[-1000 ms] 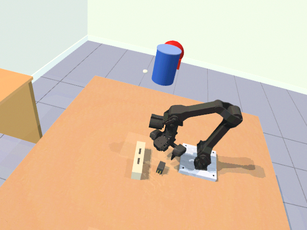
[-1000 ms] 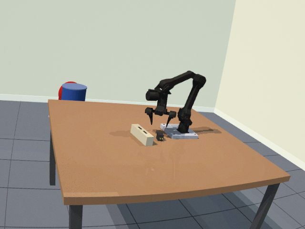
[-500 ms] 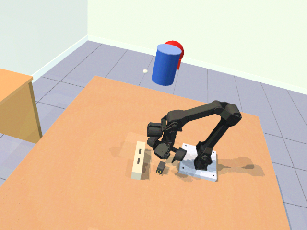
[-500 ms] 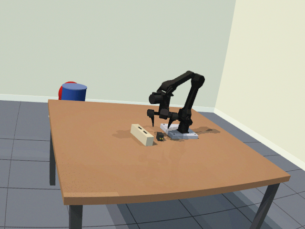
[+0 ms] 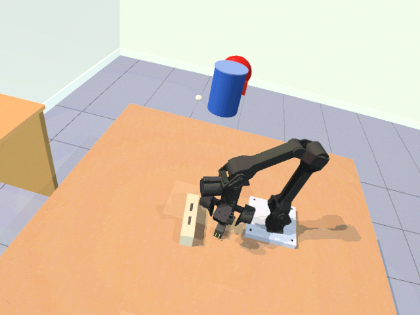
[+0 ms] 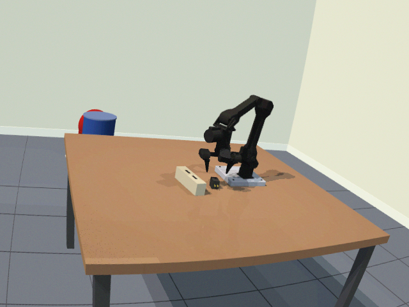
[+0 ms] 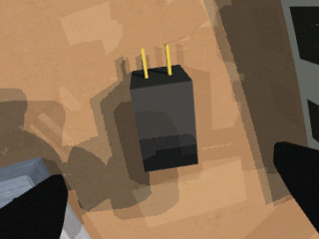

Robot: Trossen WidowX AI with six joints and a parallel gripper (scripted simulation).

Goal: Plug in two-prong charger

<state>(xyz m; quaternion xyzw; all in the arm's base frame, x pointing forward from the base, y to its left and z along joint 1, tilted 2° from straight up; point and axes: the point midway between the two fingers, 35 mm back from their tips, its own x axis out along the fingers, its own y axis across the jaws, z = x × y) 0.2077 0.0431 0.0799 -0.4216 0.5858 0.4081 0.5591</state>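
My gripper tip is now 10 mm short of the black two-prong charger, 20 mm to the right of it and 50 mm above it.
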